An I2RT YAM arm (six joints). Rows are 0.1 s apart.
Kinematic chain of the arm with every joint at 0, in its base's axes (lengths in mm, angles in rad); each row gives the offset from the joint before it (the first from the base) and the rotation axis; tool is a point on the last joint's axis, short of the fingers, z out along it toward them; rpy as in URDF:
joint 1: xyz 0 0 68 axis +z
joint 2: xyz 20 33.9 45.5 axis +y
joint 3: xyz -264 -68.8 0 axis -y
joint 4: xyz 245 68.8 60 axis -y
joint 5: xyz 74 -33.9 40.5 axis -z
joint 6: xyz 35.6 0 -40.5 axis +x
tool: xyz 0 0 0 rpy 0 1.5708 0
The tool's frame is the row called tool.
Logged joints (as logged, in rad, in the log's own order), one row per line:
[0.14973, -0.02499, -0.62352, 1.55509, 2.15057, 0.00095]
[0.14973, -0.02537, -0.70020, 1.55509, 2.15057, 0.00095]
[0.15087, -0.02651, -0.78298, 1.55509, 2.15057, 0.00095]
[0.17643, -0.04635, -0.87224, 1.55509, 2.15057, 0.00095]
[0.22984, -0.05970, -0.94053, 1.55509, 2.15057, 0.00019]
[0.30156, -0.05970, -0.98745, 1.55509, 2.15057, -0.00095]
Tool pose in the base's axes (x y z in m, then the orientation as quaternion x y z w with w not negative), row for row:
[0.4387, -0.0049, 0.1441, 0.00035, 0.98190, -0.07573, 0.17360]
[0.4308, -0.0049, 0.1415, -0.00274, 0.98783, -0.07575, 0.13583]
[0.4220, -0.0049, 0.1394, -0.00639, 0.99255, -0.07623, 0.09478]
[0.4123, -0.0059, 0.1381, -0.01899, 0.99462, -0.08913, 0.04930]
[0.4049, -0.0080, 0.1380, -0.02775, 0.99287, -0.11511, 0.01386]
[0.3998, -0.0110, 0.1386, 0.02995, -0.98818, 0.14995, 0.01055]
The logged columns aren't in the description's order. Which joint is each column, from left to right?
Columns, left to right: joint 5, joint 6, joint 4, joint 3, joint 2, joint 1.
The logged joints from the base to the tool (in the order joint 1, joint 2, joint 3, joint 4, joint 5, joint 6), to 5 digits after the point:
[0.00095, 2.15057, 1.55509, -0.62352, 0.14973, -0.02499]
[0.00095, 2.15057, 1.55509, -0.70020, 0.14973, -0.02537]
[0.00095, 2.15057, 1.55509, -0.78298, 0.15087, -0.02651]
[0.00095, 2.15057, 1.55509, -0.87224, 0.17643, -0.04635]
[0.00019, 2.15057, 1.55509, -0.94053, 0.22984, -0.05970]
[-0.00095, 2.15057, 1.55509, -0.98745, 0.30156, -0.05970]

